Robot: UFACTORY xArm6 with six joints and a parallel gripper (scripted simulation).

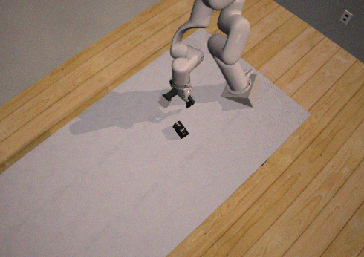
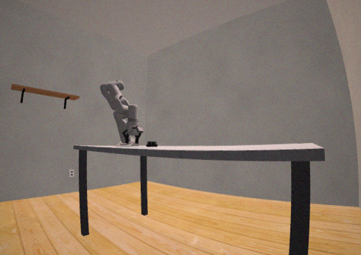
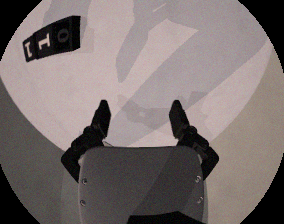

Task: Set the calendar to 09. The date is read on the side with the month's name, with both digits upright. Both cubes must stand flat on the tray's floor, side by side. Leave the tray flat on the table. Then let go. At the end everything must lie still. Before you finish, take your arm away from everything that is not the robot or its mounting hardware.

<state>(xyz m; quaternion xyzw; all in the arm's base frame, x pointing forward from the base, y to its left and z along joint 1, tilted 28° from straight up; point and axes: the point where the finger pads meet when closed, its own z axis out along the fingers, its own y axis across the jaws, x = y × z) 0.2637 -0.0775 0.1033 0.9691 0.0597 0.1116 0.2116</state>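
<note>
My hand is 100 mm to the right of the black date cube, 100 mm short of it and 10 mm above it. The rest, counted from my hand: black cube: 130 mm to the left, 100 mm ahead, 10 mm below.
</note>
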